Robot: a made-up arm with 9 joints. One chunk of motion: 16 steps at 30 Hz.
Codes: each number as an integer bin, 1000 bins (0 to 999) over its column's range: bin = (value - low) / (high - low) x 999, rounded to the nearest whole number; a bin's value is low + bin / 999 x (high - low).
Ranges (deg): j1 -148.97..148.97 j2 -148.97..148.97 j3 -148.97..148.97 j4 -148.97..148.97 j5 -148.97..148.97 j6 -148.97..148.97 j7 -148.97..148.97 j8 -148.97..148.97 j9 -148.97..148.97
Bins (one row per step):
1: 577 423 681 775 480 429 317 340 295
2: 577 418 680 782 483 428 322 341 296
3: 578 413 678 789 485 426 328 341 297
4: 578 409 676 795 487 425 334 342 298
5: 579 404 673 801 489 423 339 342 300
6: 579 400 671 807 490 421 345 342 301
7: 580 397 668 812 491 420 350 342 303
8: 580 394 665 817 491 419 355 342 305
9: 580 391 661 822 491 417 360 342 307
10: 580 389 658 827 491 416 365 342 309
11: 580 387 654 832 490 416 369 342 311
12: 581 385 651 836 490 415 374 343 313
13: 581 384 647 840 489 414 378 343 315
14: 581 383 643 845 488 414 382 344 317
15: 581 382 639 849 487 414 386 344 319
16: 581 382 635 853 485 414 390 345 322
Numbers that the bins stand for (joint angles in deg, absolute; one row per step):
1: 23.11 -22.82 54.13 82.16 -5.82 -21.03 -54.43 -47.57 -60.99
2: 23.11 -24.31 53.83 84.25 -4.92 -21.32 -52.94 -47.27 -60.69
3: 23.41 -25.80 53.24 86.34 -4.32 -21.92 -51.15 -47.27 -60.39
4: 23.41 -26.99 52.64 88.13 -3.73 -22.22 -49.36 -46.97 -60.10
5: 23.71 -28.48 51.74 89.92 -3.13 -22.82 -47.87 -46.97 -59.50
6: 23.71 -29.67 51.15 91.71 -2.83 -23.41 -46.08 -46.97 -59.20
7: 24.01 -30.57 50.25 93.20 -2.54 -23.71 -44.59 -46.97 -58.60
8: 24.01 -31.46 49.36 94.69 -2.54 -24.01 -43.10 -46.97 -58.01
9: 24.01 -32.36 48.17 96.18 -2.54 -24.60 -41.60 -46.97 -57.41
10: 24.01 -32.96 47.27 97.67 -2.54 -24.90 -40.11 -46.97 -56.81
11: 24.01 -33.55 46.08 99.16 -2.83 -24.90 -38.92 -46.97 -56.22
12: 24.31 -34.15 45.18 100.36 -2.83 -25.20 -37.43 -46.67 -55.62
13: 24.31 -34.45 43.99 101.55 -3.13 -25.50 -36.24 -46.67 -55.02
14: 24.31 -34.74 42.80 103.04 -3.43 -25.50 -35.04 -46.38 -54.43
15: 24.31 -35.04 41.60 104.23 -3.73 -25.50 -33.85 -46.38 -53.83
16: 24.31 -35.04 40.41 105.43 -4.32 -25.50 -32.66 -46.08 -52.94

